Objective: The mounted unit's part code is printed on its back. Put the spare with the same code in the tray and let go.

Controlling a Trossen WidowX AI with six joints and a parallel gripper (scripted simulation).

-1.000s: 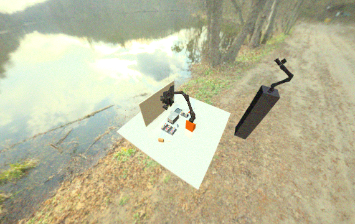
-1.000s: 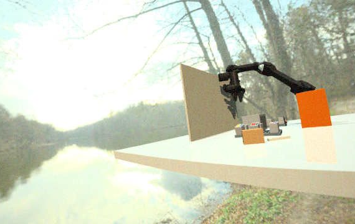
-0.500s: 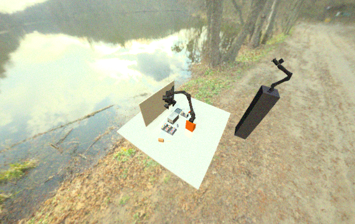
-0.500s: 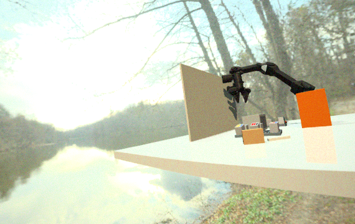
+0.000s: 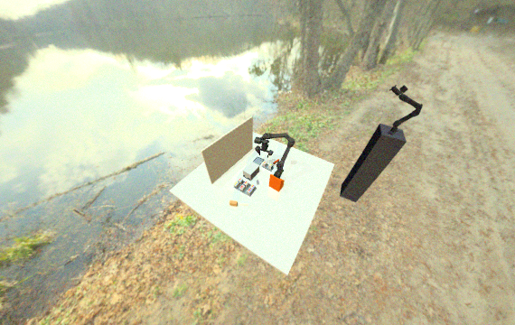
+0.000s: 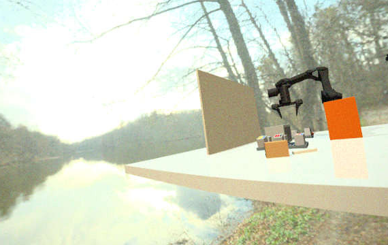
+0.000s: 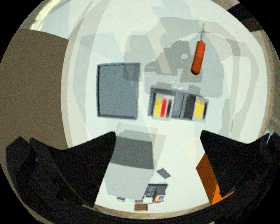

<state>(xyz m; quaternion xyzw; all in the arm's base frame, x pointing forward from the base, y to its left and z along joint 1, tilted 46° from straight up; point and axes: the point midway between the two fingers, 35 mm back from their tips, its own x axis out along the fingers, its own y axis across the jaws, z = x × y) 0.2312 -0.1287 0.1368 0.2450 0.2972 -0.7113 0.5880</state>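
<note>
The grey-blue tray lies 8 cm ahead of my gripper tip, 3 cm to the right of it and 14 cm below it. The rest, counted from my gripper tip: grey mounted unit (6 cm ahead, 18 cm to the left, 9 cm below); then thin stick (5 cm behind, 53 cm to the left, 14 cm below); then tan upright panel (30 cm ahead, 13 cm to the left, 8 cm above).
</note>
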